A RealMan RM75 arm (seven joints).
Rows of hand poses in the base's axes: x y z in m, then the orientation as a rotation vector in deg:
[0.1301 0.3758 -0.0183 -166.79 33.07 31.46]
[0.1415 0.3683 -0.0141 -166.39 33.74 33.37]
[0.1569 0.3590 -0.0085 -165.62 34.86 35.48]
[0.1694 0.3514 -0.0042 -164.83 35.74 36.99]
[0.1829 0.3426 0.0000 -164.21 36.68 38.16]
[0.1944 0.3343 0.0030 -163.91 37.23 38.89]
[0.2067 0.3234 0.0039 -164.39 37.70 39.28]
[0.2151 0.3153 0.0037 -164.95 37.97 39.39]
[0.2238 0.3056 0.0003 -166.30 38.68 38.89]
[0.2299 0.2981 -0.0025 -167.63 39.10 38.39]
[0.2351 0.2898 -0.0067 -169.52 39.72 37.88]
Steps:
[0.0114 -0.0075 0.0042 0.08 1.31 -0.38]
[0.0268 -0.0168 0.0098 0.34 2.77 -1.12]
[0.0393 -0.0244 0.0141 0.69 3.83 -1.77]
[0.0528 -0.0332 0.0183 0.88 4.66 -2.43]
[0.0643 -0.0415 0.0213 0.93 5.19 -2.79]
[0.0766 -0.0524 0.0222 0.30 5.50 -2.89]
[0.0850 -0.0605 0.0220 -0.31 5.61 -2.87]
[0.0937 -0.0702 0.0186 -1.75 5.37 -2.91]
[0.0998 -0.0777 0.0158 -3.07 5.11 -2.79]
[0.1050 -0.0860 0.0116 -4.97 4.89 -2.61]

